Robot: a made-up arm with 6 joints. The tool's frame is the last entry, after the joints. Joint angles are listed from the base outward.
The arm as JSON. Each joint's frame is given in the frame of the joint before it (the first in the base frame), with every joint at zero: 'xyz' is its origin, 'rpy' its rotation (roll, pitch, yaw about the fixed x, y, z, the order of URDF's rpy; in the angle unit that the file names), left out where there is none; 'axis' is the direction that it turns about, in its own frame. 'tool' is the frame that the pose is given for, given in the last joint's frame.
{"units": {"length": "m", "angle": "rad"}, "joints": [
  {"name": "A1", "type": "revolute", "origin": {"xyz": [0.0, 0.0, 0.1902]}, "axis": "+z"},
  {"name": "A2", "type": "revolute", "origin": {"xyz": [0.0, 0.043, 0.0], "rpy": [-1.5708, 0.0, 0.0]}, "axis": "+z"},
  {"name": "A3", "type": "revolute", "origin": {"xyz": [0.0, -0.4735, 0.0]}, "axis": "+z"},
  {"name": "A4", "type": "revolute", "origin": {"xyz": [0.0, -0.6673, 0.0], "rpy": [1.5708, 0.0, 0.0]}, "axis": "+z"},
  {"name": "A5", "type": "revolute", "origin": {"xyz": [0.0, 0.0, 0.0], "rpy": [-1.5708, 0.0, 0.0]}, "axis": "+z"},
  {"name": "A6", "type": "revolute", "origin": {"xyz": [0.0, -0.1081, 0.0], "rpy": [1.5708, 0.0, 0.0]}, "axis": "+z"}
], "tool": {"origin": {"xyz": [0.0, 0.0, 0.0]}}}
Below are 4 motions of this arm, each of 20 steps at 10 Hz.
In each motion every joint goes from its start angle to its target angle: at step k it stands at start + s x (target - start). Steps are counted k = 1, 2, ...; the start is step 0. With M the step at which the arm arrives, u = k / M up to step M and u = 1 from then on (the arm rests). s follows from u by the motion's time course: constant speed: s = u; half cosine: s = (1 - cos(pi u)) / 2; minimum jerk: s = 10 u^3 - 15 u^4 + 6 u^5.
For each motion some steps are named. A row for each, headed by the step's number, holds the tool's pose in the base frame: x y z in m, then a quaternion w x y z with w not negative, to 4 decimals.
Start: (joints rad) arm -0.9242 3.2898 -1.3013 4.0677 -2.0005 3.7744
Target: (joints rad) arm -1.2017 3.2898 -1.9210 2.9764 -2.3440 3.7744
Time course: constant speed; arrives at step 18
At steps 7, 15, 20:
7: 0.3394 -0.3984 -0.4642 0.2950 -0.6359 -0.6431 -0.3082
15: 0.2551 -0.4685 -0.3005 0.2914 -0.7407 -0.5992 -0.0859
20: 0.2177 -0.4789 -0.2341 0.2899 -0.7827 -0.5507 -0.0088

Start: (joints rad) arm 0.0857 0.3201 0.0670 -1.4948 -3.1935 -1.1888
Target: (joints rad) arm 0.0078 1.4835 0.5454 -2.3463 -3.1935 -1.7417
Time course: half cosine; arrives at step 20
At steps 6, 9, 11, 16, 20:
6: 0.6181 0.0806 1.0103 0.3434 -0.1295 -0.9247 0.1010
9: 0.8325 0.0817 0.7816 0.4997 -0.1483 -0.8409 0.1456
11: 0.9378 0.0761 0.5810 0.6018 -0.1547 -0.7628 0.1791
16: 0.9987 0.0539 0.1209 0.7760 -0.1449 -0.5612 0.2487
20: 0.9748 0.0466 -0.0124 0.8156 -0.1356 -0.4945 0.2681

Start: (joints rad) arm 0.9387 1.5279 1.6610 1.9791 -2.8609 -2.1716
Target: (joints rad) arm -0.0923 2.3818 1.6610 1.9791 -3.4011 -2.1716
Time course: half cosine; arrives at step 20
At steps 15, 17, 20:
15: -0.0246 0.0595 -0.5154 0.3878 0.3140 0.2745 0.8220
17: -0.0734 0.0683 -0.5139 0.4040 0.3558 0.2966 0.7888
20: -0.1016 0.0781 -0.5110 0.4113 0.3814 0.3074 0.7686

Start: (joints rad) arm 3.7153 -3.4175 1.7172 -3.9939 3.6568 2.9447
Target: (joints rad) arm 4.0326 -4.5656 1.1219 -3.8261 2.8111 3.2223
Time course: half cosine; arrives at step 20
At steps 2, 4, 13, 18, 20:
2: 0.3599 0.2312 -0.3262 0.3953 0.4945 -0.1595 -0.7574
4: 0.3142 0.2056 -0.3854 0.4398 0.4608 -0.1429 -0.7575
13: -0.1964 -0.2763 -0.5728 0.6923 0.1224 0.0373 -0.7101
18: -0.3540 -0.5318 -0.4311 0.7209 -0.0155 0.0965 -0.6861
20: -0.3658 -0.5562 -0.4104 0.7219 -0.0289 0.1012 -0.6840

